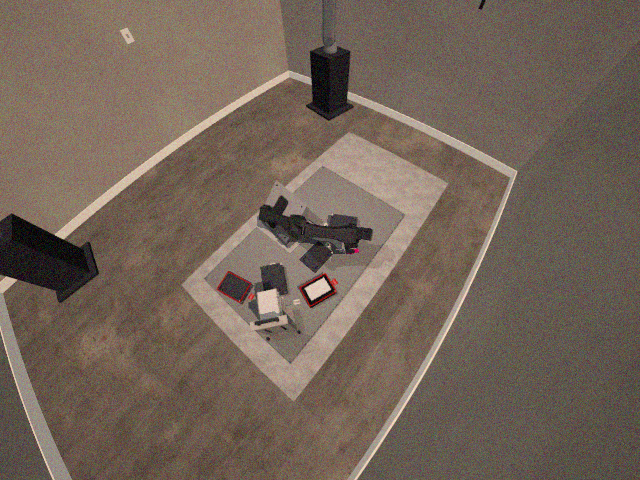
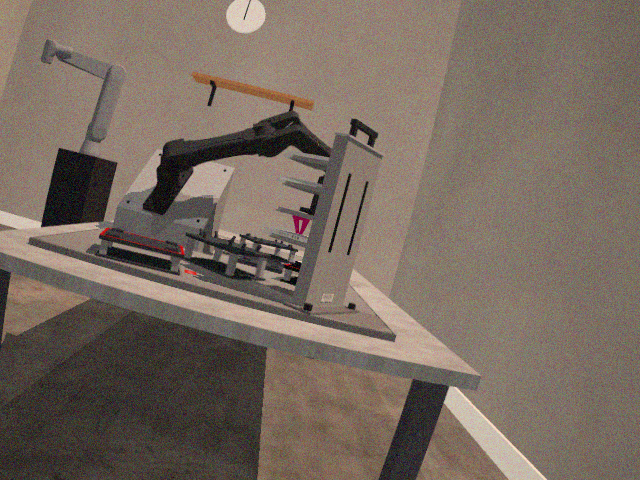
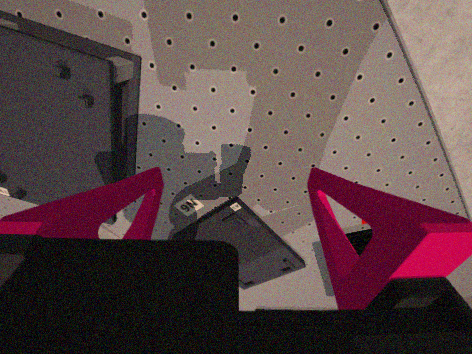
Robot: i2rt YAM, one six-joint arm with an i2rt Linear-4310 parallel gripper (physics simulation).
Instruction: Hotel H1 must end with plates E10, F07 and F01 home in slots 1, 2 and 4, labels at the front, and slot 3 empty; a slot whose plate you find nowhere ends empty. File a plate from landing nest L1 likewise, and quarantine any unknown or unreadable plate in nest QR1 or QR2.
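Frame: origin at the arm's base, x down, y ahead, z right, level; centimetres.
Seen in the pictures: gripper, between the fingertips: (image 1: 348,245) (image 3: 235,175); arm's base, origin of its link: (image 1: 277,212) (image 2: 168,188).
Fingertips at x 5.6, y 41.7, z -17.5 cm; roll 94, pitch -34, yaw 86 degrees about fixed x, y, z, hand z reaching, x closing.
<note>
Offsets run from my fingertips to a thing's top centre. "spot": to the spot under its first point. Level surfaces: height alone.
Hotel H1 (image 1: 278,322) (image 2: 338,227) stands upright with side shelves. A pale rectangle @(spot: dx -19.9, dy +1.4, dz +51.4 cm) (image 1: 268,301) shows at its top shelf; I cannot tell whether it is a plate or bare shelf. A white plate @(dx +3.0, dy +6.0, dz +28.7 cm) (image 1: 317,288) lies on a red-rimmed nest. Another red-rimmed nest @(dx +3.8, dy -26.1, dz +62.6 cm) (image 1: 234,287) (image 2: 142,241) shows a dark top and no white plate. My gripper (image 1: 354,251) (image 2: 300,225) (image 3: 235,175) is open and empty, above the mat on the far side from the hotel. A dark nest @(dx +6.6, dy -10.0, dz +15.6 cm) (image 3: 267,245) beside the label N6 @(spot: dx +8.4, dy -11.1, dz +5.2 cm) (image 3: 190,205) shows below the fingers. Plate labels, L1 and the slot contents are not readable.
Further dark nests @(spot: dx +2.4, dy -14.6, dz +42.6 cm) (image 1: 273,277) @(spot: dx +3.4, dy -15.7, dz -10.7 cm) (image 1: 342,220) (image 3: 55,115) stand on the perforated mat @(dx +8.4 cm) (image 1: 299,338) (image 3: 295,65). The arm's pale base (image 1: 276,235) (image 2: 155,219) is at the mat's side. The hotel has a black handle @(spot: dx -27.0, dy +9.4, dz +57.3 cm) (image 2: 364,129) on top.
</note>
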